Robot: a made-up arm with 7 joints.
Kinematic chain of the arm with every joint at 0, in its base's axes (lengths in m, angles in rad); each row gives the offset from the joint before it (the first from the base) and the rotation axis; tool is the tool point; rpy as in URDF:
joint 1: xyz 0 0 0.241 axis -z
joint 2: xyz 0 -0.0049 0.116 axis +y
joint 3: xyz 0 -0.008 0.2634 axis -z
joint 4: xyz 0 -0.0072 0.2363 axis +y
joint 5: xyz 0 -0.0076 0.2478 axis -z
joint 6: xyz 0 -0.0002 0.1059 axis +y
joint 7: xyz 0 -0.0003 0.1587 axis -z
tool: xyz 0 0 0 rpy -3.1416 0 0
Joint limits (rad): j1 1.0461..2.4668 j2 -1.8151..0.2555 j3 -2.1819..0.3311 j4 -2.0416..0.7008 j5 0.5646..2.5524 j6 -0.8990..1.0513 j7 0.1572..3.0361
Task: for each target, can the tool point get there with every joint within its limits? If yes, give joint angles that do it. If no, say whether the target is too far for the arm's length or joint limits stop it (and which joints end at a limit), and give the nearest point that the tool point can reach.
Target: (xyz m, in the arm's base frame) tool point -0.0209 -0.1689 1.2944
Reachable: yes | joints 1.6958 -0.0437 -0.6551 0.2667 1.0695 0.8337 2.3365
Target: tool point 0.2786 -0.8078 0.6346
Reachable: no: joint limits stop it (at a limit: joint 1, joint 2, joint 3, joint 6) | nearest point 0.0003 -0.5582 0.7316 | short by 0.386 m
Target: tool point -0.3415 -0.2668 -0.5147
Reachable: no: joint limits stop it (at a limit: joint 1, joint 2) | nearest point -0.2982 0.0703 -0.1425 | short by 0.504 m
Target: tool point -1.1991 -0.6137 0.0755
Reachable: no: too far | nearest point -0.5990 0.0384 0.1775 | short by 0.892 m
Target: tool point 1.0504 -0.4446 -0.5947
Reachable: no: too far | nearest point 0.5255 0.1327 -0.1787 | short by 0.884 m
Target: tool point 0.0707 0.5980 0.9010
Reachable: yes | joints 1.5760 -0.2208 0.0921 -1.3404 2.3464 -0.4758 1.4624
